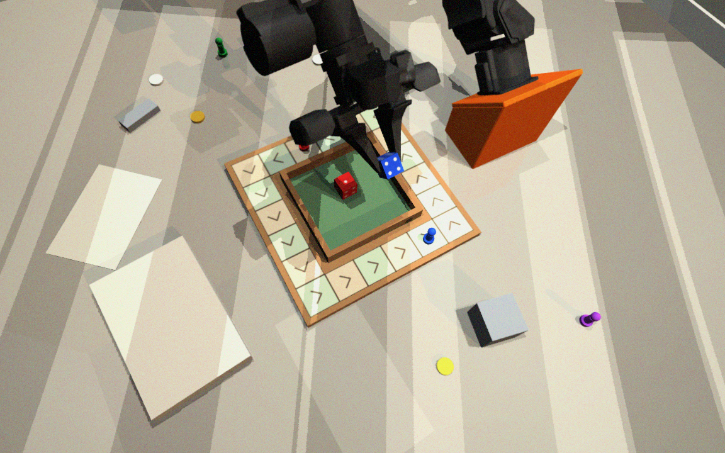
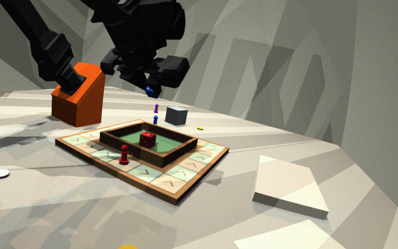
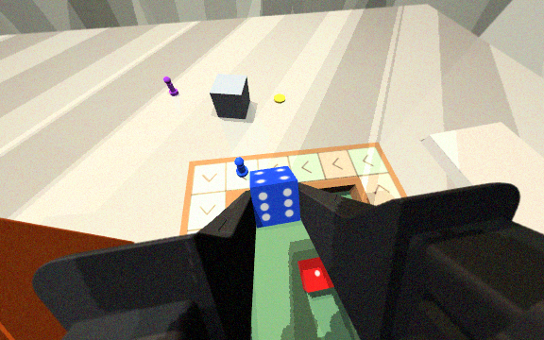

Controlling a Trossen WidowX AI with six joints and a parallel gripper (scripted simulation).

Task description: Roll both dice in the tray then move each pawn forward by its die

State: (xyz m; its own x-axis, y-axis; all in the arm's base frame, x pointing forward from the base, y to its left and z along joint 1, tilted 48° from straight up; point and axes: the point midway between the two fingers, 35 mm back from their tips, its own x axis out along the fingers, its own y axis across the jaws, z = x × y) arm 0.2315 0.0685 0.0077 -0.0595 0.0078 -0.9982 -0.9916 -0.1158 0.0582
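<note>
My gripper tip is 70 mm short of the red pawn, 140 mm to the left of it and 90 mm above it. From my gripper tip the other things lie so: blue pawn 40 mm behind, 80 mm to the left, 90 mm below; green tray 40 mm ahead, 30 mm to the right, 110 mm below; grey cube 60 mm behind, 220 mm to the left, 100 mm below.
</note>
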